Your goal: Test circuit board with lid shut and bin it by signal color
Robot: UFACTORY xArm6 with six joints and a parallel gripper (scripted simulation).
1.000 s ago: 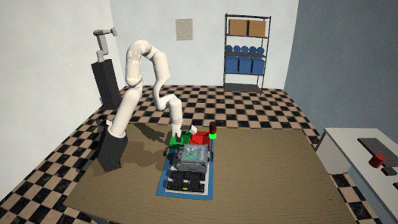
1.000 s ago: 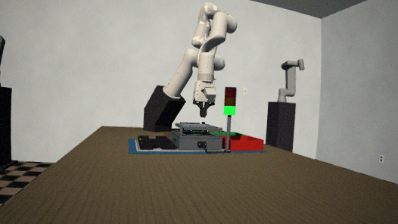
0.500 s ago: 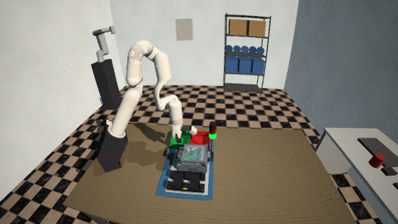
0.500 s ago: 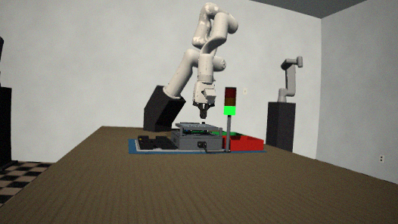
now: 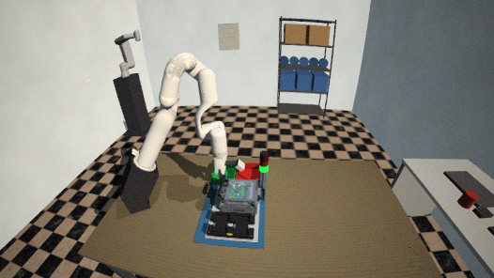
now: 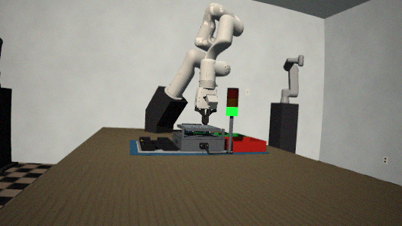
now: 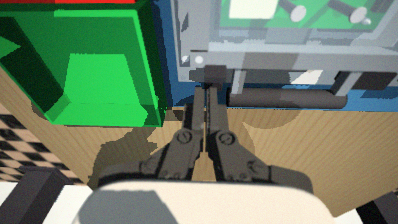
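The black latch hook is 2 cm ahead of my hand, 1 cm to the right of it and 3 cm below it. The rest, counted from my hand: tester plate 9 cm ahead, 6 cm to the right, 5 cm below; green circuit board 8 cm ahead, 6 cm to the right, 5 cm below; tester lid 9 cm ahead, 6 cm to the right, 3 cm below.
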